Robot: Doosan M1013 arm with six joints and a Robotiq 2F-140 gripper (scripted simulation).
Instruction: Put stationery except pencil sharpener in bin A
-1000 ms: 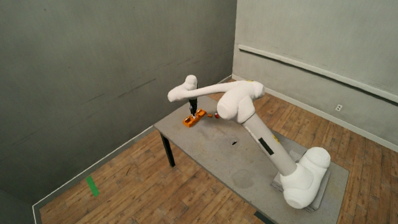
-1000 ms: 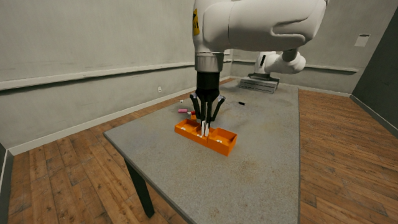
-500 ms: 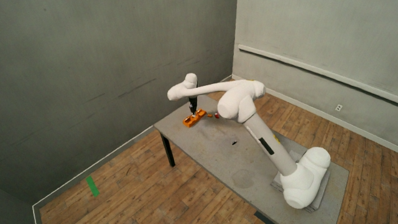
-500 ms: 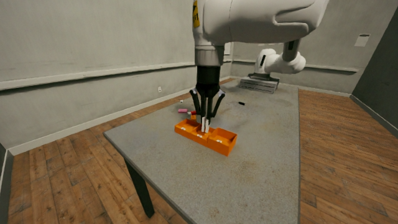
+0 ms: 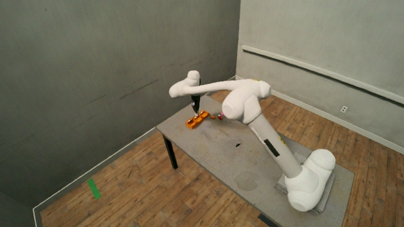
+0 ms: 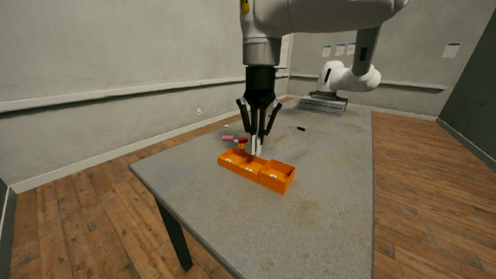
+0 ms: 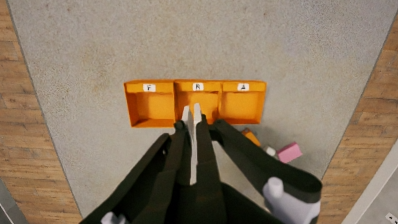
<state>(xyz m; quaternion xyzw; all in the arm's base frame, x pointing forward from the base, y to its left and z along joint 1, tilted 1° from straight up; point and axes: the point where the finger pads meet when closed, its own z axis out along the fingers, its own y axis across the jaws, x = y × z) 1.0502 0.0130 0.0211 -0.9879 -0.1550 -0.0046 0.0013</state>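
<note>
Right now the pink eraser is 24 cm to the right of my hand, 13 cm behind it and 10 cm below it. Round my hand: bin: 8 cm below, 1 cm to the right; small red object: 18 cm to the right, 13 cm behind, 10 cm below; small orange-yellow block: 12 cm to the right, 10 cm below, 8 cm behind.
</note>
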